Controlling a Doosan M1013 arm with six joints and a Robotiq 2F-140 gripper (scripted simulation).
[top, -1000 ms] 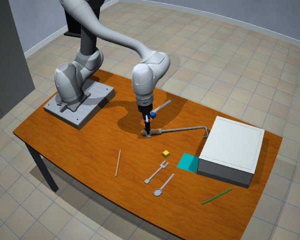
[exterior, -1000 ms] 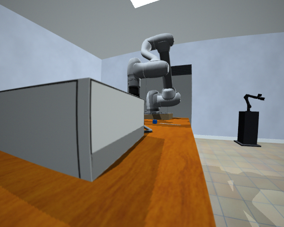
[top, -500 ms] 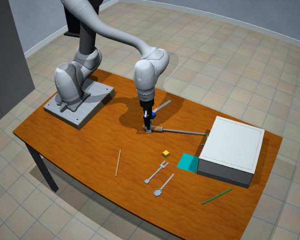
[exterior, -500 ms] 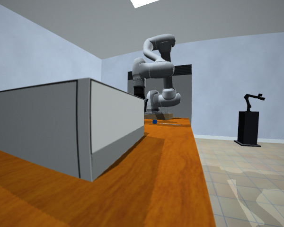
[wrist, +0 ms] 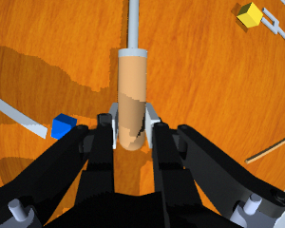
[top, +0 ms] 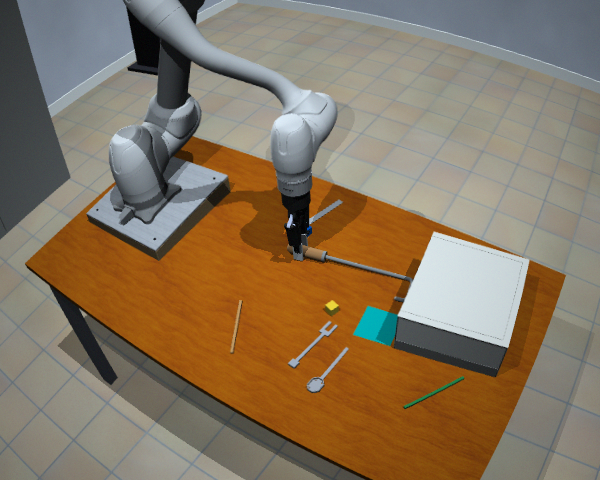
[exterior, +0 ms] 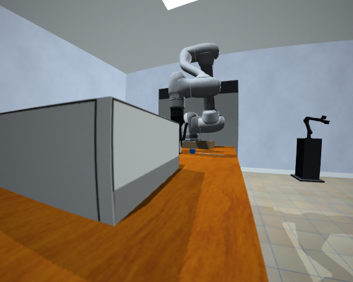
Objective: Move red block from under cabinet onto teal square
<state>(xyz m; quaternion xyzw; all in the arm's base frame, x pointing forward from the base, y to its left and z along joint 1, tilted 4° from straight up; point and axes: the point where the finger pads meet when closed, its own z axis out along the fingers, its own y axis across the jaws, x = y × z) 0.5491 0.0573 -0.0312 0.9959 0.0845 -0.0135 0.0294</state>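
Now: hand 80 mm to the right of the blue cube, 30 mm past it and 30 mm above it. From my hand the other things lie so: hook tool (160 mm ahead, 20 mm below, 10 mm to the right); grey strip (190 mm to the left, 40 mm below, 30 mm behind); yellow cube (180 mm ahead, 140 mm to the right, 30 mm below).
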